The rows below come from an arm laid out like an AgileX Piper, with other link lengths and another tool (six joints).
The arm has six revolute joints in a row. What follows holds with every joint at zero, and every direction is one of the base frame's.
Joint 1 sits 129.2 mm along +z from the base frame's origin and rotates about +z.
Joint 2 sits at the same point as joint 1 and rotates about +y.
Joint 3 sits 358.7 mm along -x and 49 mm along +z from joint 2 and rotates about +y.
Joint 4 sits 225.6 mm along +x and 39.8 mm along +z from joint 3 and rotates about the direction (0.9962, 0, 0.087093).
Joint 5 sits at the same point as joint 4 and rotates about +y.
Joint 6 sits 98.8 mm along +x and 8.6 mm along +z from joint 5 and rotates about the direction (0.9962, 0, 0.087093).
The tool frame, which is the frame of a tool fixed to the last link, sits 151.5 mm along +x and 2 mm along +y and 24.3 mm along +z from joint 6; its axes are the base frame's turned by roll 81.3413, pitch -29.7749 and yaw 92.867 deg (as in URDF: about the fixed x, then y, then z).
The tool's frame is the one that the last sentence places.
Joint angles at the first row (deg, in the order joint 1, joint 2, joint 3, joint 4, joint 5, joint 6):
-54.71, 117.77, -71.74, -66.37, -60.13, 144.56
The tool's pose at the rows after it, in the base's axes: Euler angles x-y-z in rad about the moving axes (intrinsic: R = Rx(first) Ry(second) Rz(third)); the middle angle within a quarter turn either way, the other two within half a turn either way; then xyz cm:
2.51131 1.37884 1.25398 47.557 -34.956 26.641
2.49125 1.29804 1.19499 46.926 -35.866 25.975
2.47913 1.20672 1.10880 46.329 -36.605 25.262
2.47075 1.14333 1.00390 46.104 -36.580 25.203
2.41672 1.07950 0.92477 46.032 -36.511 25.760
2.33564 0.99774 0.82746 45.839 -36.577 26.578
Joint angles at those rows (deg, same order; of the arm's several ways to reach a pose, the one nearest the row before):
-54.71, 116.60, -71.74, -68.11, -55.67, 141.54
-54.71, 115.33, -71.74, -69.96, -50.58, 139.17
-54.13, 113.88, -71.74, -72.24, -44.44, 136.37
-52.90, 112.26, -71.74, -74.46, -39.37, 133.05
-50.90, 110.24, -71.74, -75.38, -33.25, 128.34
-48.14, 107.96, -71.74, -75.38, -25.09, 120.92

